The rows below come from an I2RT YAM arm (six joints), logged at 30 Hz.
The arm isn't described. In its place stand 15 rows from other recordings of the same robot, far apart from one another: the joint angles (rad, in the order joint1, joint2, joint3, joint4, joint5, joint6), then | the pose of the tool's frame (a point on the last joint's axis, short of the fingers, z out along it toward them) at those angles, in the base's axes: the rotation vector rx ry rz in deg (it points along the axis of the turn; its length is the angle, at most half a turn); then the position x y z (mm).
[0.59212 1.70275 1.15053 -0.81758 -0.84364 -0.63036] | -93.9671 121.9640 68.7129 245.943 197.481 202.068
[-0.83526 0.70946 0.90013 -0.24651 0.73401 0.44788] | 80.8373 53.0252 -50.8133 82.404 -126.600 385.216
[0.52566 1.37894 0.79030 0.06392 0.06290 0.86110] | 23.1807 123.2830 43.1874 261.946 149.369 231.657
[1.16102 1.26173 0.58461 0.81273 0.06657 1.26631] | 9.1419 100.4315 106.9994 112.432 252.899 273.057
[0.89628 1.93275 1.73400 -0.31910 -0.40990 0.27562] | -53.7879 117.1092 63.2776 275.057 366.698 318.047
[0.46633 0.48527 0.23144 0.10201 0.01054 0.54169] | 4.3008 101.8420 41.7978 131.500 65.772 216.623
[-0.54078 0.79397 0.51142 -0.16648 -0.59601 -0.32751] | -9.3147 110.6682 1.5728 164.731 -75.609 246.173
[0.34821 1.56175 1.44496 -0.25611 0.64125 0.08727] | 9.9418 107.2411 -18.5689 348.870 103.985 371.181
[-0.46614 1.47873 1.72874 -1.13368 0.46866 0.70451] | 84.7140 106.8138 -26.4177 247.681 -142.614 413.373
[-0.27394 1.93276 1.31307 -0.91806 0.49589 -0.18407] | -8.3543 -169.9491 42.5886 333.577 -111.331 161.693
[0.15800 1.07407 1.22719 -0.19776 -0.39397 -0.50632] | -45.9589 80.1296 2.7984 228.873 50.304 437.493
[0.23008 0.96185 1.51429 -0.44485 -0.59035 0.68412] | -9.0816 90.9507 66.1786 140.588 53.283 520.811
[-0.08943 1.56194 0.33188 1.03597 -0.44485 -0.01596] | -14.7589 99.5388 18.0574 260.557 -7.983 146.157
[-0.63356 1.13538 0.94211 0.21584 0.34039 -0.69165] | 14.1082 96.6433 -73.5594 209.063 -168.321 367.122
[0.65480 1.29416 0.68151 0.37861 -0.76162 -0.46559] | -79.1291 67.2493 46.8495 207.033 189.935 252.532
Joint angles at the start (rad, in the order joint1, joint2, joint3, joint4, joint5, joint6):
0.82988 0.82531 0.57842 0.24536 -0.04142 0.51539
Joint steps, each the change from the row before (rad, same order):
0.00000 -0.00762 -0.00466 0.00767 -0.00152 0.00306
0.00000 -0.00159 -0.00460 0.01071 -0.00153 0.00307
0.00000 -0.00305 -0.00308 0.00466 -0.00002 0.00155
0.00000 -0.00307 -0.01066 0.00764 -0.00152 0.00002
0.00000 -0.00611 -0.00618 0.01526 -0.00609 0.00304
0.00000 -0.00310 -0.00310 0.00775 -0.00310 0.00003
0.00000 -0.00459 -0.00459 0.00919 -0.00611 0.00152
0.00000 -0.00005 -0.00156 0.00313 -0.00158 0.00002
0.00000 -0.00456 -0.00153 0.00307 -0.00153 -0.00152
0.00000 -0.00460 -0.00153 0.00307 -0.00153 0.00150
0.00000 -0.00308 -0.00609 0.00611 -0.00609 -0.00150
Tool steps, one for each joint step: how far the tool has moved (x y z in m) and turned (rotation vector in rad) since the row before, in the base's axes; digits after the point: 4 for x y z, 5 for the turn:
-0.0010 -0.0011 0.0005 0.00981 -0.00484 0.00153
-0.0003 -0.0002 -0.0002 0.00764 -0.00286 0.00157
-0.0004 -0.0004 -0.0001 0.00441 -0.00194 0.00005
-0.0005 -0.0004 -0.0025 0.00003 -0.00004 0.00152
-0.0010 -0.0008 0.0005 0.01303 -0.00804 0.00618
-0.0005 -0.0004 0.0003 0.00565 -0.00530 0.00310
-0.0008 -0.0005 0.0002 0.00754 -0.00525 0.00618
-0.0001 0.0000 -0.0002 0.00115 -0.00114 0.00158
-0.0006 -0.0006 0.0006 0.00349 -0.00537 0.00144
-0.0006 -0.0006 0.0006 0.00540 -0.00305 0.00162
-0.0006 -0.0003 -0.0010 0.00107 -0.00357 0.00597

